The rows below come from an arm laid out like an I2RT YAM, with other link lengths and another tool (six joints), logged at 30 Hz.
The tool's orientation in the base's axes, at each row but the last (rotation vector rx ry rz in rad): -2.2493 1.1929 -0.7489; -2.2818 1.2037 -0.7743; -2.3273 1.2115 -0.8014; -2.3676 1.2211 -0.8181; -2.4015 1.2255 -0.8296; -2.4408 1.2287 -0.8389; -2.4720 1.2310 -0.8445
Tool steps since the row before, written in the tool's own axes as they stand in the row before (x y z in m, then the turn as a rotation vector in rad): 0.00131 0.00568 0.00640 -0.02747 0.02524 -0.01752; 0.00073 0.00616 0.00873 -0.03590 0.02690 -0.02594; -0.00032 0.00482 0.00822 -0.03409 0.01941 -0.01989; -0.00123 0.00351 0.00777 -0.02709 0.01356 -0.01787; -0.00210 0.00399 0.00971 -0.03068 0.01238 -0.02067; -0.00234 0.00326 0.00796 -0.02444 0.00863 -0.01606; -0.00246 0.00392 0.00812 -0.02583 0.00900 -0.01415
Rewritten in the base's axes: 0.00152 -0.00296 -0.00799 -0.03925 0.00788 -0.00979; 0.00240 -0.00276 -0.01007 -0.04967 0.01310 -0.00681; 0.00225 -0.00170 -0.00911 -0.04038 0.01618 -0.00652; 0.00220 -0.00062 -0.00831 -0.03224 0.01381 -0.00258; 0.00259 -0.00042 -0.01038 -0.03492 0.01737 -0.00104; 0.00169 -0.00014 -0.00875 -0.02678 0.01457 -0.00055; 0.00118 -0.00069 -0.00925 -0.02653 0.01538 -0.00279
